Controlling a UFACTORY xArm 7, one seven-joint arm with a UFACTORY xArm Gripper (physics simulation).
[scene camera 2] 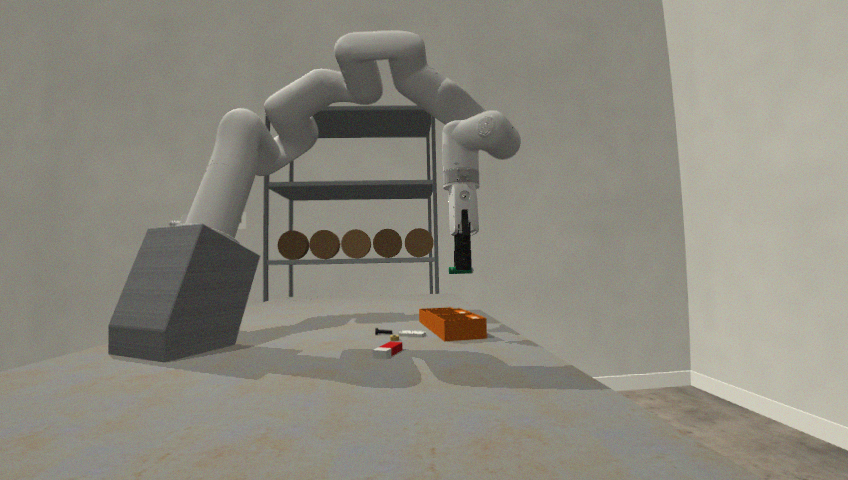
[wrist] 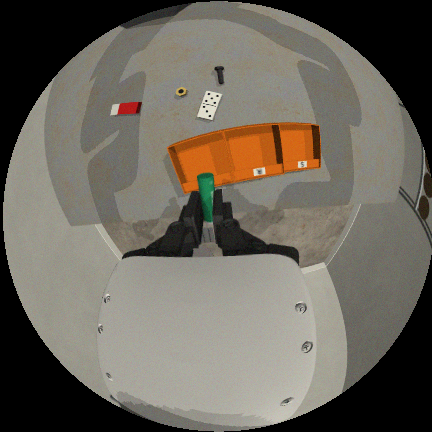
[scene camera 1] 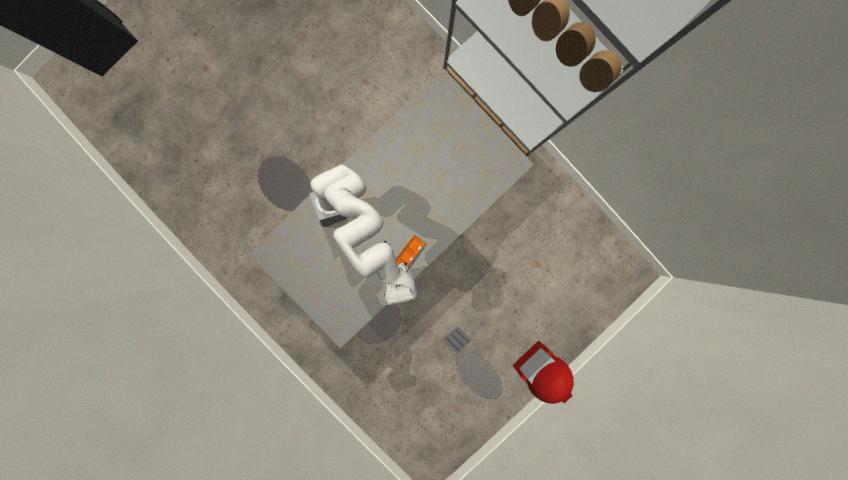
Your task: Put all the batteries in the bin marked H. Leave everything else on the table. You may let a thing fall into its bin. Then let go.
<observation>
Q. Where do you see an orange three-part bin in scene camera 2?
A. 449, 324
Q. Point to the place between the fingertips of my gripper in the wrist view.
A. At 208, 203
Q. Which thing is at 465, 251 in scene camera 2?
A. My gripper.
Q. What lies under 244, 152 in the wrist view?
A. An orange three-part bin.
</observation>
